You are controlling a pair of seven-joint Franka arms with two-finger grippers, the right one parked.
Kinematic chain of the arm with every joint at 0, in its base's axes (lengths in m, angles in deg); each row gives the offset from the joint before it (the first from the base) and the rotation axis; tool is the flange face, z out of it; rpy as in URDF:
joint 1: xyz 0 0 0.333 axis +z
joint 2: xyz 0 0 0 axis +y
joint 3: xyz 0 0 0.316 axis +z
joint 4: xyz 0.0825 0 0 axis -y
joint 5: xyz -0.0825 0 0.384 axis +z
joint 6: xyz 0 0 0 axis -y
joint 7: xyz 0.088 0 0 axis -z
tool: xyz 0 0 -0.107 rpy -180 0 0
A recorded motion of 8 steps. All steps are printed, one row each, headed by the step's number.
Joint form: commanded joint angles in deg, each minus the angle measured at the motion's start. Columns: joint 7, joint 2, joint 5, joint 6, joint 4, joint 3, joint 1.
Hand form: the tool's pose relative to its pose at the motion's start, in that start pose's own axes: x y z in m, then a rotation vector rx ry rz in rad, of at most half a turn. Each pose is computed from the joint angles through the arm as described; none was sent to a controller.
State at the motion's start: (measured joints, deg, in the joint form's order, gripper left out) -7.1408 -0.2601 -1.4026 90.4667 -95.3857 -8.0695 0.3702
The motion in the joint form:
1: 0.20 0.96 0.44 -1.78 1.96 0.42 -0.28
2: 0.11 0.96 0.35 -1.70 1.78 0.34 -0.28
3: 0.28 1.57 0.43 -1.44 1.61 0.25 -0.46
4: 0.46 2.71 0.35 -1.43 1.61 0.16 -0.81
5: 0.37 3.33 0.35 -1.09 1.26 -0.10 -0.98
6: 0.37 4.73 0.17 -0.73 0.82 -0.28 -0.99
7: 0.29 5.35 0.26 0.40 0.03 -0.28 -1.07
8: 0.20 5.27 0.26 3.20 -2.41 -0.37 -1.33
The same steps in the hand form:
1: 0.0027 -0.0023 -0.0047 0.0068 -0.0127 0.0016
2: 0.0027 -0.0014 -0.0033 0.0056 -0.0146 0.0013
3: 0.0059 0.0010 0.0034 0.0070 -0.0236 0.0088
4: 0.0111 0.0052 0.0140 0.0061 -0.0436 0.0194
5: 0.0139 0.0093 0.0223 0.0066 -0.0546 0.0251
6: 0.0203 0.0112 0.0386 0.0036 -0.0809 0.0279
7: 0.0243 0.0119 0.0494 0.0044 -0.0856 0.0276
8: 0.0257 0.0153 0.0649 0.0044 -0.0781 0.0312

